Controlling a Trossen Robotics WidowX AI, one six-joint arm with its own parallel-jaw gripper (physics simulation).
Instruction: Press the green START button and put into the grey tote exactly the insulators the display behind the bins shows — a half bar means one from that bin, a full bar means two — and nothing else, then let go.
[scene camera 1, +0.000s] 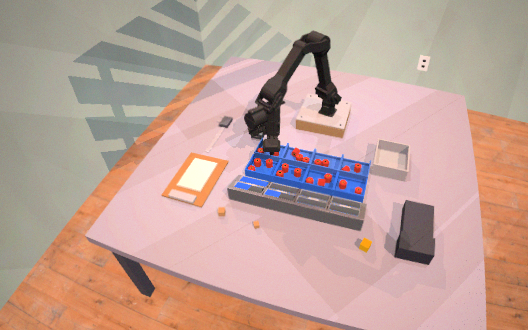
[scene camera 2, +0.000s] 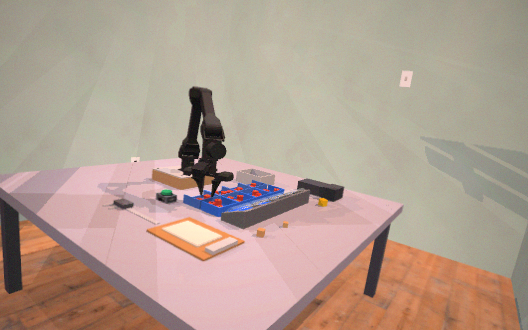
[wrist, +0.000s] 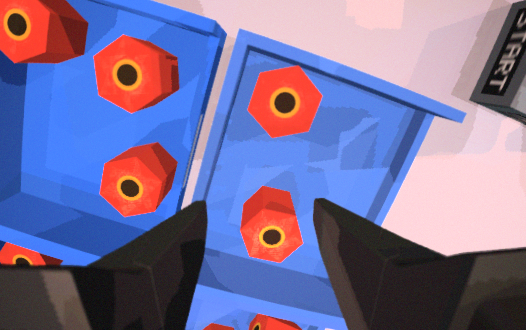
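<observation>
My gripper (scene camera 1: 271, 147) (scene camera 2: 207, 195) (wrist: 260, 210) is open and empty, pointing down over the end bin (wrist: 320, 165) nearest the START button. In the wrist view one red insulator (wrist: 271, 217) appears between the fingertips; another red insulator (wrist: 285, 102) stands farther up in that bin. The blue bins (scene camera 1: 265, 178) hold several red insulators. The display (scene camera 1: 300, 206) (scene camera 2: 265, 212) shows blue segments in its two leftmost windows; their exact bars are hard to read. No insulator shows in the grey tote (scene camera 1: 391, 173) (scene camera 2: 250, 179). The green START button (scene camera 2: 166, 192) is hidden in scene camera 1.
A black box (scene camera 1: 417, 230) (scene camera 2: 320, 190) stands right of the display. A yellow cube (scene camera 1: 365, 245) and two small orange cubes (scene camera 1: 221, 211) (scene camera 1: 256, 224) lie in front of it. An orange clipboard (scene camera 1: 222, 167) and a small dark object (scene camera 1: 226, 121) lie to the left.
</observation>
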